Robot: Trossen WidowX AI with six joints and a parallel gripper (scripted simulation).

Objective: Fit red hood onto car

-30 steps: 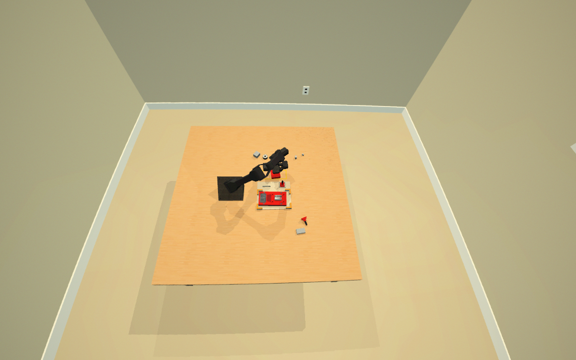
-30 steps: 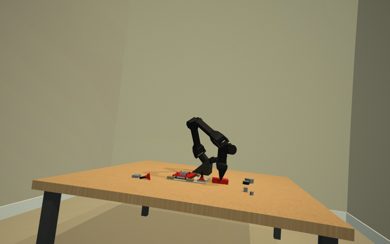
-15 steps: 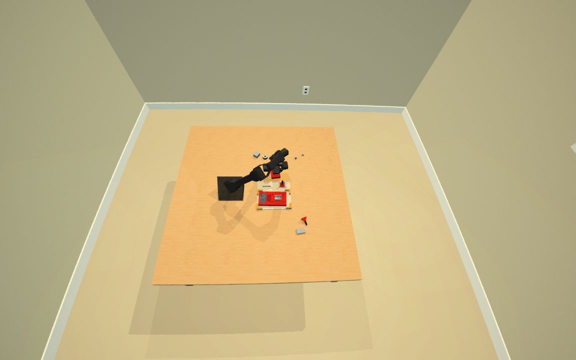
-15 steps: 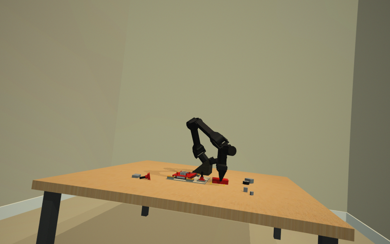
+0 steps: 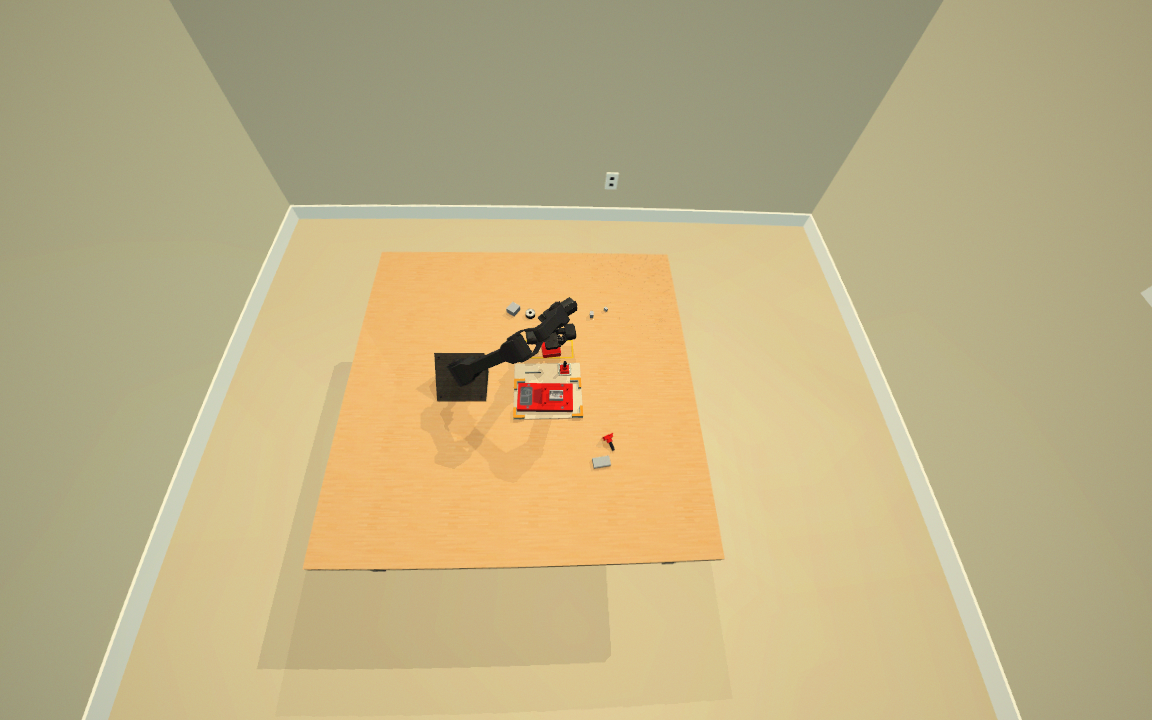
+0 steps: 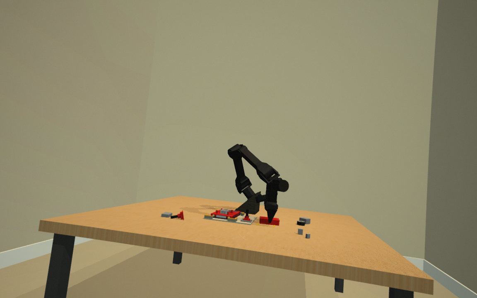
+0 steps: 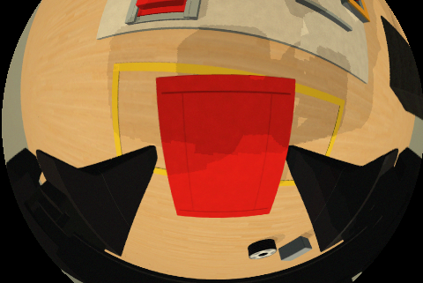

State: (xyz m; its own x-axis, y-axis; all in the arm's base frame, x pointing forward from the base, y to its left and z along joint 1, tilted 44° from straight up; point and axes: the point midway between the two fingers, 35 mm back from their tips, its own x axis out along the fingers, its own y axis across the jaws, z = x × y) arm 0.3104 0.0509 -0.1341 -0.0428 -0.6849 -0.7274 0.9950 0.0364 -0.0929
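Now: the red hood 1 cm above my gripper tip. Round my gripper tip: grey engine block: 1 cm ahead, 22 cm to the right, 1 cm above; then jig: 1 cm behind, 20 cm to the right.
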